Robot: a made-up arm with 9 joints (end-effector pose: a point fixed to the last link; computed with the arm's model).
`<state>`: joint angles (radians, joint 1 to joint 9).
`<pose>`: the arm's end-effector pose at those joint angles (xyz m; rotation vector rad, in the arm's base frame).
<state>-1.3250 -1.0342 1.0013 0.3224 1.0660 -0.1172 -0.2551 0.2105 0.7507</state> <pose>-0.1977 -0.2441 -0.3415 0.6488 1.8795 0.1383</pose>
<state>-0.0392 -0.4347 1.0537 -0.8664 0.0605 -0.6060 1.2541 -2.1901 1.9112</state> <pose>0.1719 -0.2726 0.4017 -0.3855 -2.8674 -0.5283</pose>
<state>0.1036 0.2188 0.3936 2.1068 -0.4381 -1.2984 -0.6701 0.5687 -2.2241</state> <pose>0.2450 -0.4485 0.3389 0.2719 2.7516 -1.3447</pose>
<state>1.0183 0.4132 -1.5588 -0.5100 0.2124 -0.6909 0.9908 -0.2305 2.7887</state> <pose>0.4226 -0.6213 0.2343 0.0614 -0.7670 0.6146</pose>
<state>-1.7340 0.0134 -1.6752 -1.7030 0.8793 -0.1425 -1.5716 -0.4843 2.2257</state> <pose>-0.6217 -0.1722 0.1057 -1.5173 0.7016 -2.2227</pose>
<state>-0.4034 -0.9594 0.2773 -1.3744 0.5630 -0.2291 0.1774 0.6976 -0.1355</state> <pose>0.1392 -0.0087 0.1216 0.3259 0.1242 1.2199</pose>
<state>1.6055 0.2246 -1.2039 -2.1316 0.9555 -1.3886 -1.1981 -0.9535 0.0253</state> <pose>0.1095 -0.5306 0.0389 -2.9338 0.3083 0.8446</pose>
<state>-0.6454 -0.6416 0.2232 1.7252 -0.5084 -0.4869 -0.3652 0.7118 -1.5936</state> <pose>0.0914 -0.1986 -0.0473 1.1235 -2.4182 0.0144</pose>
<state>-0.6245 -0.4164 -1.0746 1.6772 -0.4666 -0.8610 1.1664 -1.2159 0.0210</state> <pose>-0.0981 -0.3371 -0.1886 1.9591 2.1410 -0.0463</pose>
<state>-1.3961 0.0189 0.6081 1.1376 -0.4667 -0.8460 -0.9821 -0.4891 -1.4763</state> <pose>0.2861 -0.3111 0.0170 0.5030 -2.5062 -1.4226</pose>
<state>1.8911 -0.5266 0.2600 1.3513 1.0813 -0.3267 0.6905 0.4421 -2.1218</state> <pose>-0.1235 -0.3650 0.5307 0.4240 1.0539 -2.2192</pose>
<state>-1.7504 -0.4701 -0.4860 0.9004 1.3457 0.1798 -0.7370 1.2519 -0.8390</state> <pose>-0.0776 -0.3623 -0.2674 -1.9651 -0.3349 0.7406</pose>
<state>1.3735 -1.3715 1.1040 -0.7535 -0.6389 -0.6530 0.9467 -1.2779 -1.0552</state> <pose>-0.0716 -0.1640 0.3331 1.1682 -1.1018 -1.4937</pose>
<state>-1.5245 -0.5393 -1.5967 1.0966 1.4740 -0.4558 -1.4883 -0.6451 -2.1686</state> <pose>-0.0730 -0.2207 -0.2512 -1.2639 -0.8366 -2.6614</pose>
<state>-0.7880 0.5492 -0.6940 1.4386 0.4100 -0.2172 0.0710 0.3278 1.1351</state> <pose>0.0007 -0.5935 -0.0846 -0.5533 0.3131 -0.6782</pose>
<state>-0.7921 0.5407 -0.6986 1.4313 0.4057 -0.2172 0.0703 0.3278 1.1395</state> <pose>0.0008 -0.5922 -0.0875 -0.5532 0.3232 -0.6622</pose>
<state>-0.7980 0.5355 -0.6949 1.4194 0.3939 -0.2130 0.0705 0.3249 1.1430</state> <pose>-0.0002 -0.5875 -0.0936 -0.5356 0.3414 -0.6491</pose>
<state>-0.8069 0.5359 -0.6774 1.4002 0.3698 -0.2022 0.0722 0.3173 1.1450</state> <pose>-0.0030 -0.5771 -0.1045 -0.4891 0.3727 -0.6407</pose>
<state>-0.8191 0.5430 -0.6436 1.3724 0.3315 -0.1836 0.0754 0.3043 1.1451</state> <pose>-0.0079 -0.5591 -0.1197 -0.4101 0.4195 -0.6365</pose>
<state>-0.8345 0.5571 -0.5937 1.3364 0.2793 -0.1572 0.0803 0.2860 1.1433</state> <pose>-0.0147 -0.5321 -0.1367 -0.2997 0.4815 -0.6337</pose>
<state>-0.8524 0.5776 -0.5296 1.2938 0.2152 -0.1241 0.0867 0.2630 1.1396</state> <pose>-0.0227 -0.4962 -0.1518 -0.1634 0.5566 -0.6282</pose>
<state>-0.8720 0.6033 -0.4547 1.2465 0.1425 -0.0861 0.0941 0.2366 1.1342</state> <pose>-0.0310 -0.4530 -0.1609 -0.0103 0.6411 -0.6143</pose>
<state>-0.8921 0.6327 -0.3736 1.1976 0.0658 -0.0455 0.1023 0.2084 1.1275</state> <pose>-0.0391 -0.4065 -0.1612 0.1484 0.7292 -0.5888</pose>
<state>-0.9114 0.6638 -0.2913 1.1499 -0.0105 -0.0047 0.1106 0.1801 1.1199</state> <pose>-0.0467 -0.3613 -0.1523 0.3015 0.8151 -0.5502</pose>
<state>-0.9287 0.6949 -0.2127 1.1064 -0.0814 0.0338 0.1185 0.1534 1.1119</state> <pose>-0.0536 -0.3217 -0.1360 0.4387 0.8926 -0.5015</pose>
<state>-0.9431 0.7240 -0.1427 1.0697 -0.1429 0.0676 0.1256 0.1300 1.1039</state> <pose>-0.0600 -0.2903 -0.1164 0.5527 0.9571 -0.4486</pose>
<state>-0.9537 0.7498 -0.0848 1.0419 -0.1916 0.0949 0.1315 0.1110 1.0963</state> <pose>-0.0652 -0.2680 -0.0974 0.6399 1.0051 -0.3995</pose>
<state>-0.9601 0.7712 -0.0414 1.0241 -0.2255 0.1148 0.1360 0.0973 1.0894</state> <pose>-0.0688 -0.2538 -0.0824 0.6998 1.0357 -0.3613</pose>
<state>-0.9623 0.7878 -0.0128 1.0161 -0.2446 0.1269 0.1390 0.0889 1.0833</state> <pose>-0.0703 -0.2463 -0.0727 0.7354 1.0497 -0.3384</pose>
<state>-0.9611 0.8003 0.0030 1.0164 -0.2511 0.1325 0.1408 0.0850 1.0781</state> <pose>-0.0698 -0.2435 -0.0683 0.7519 1.0502 -0.3306</pose>
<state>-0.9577 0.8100 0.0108 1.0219 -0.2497 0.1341 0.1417 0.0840 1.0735</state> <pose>-0.0680 -0.2436 -0.0672 0.7568 1.0424 -0.3329</pose>
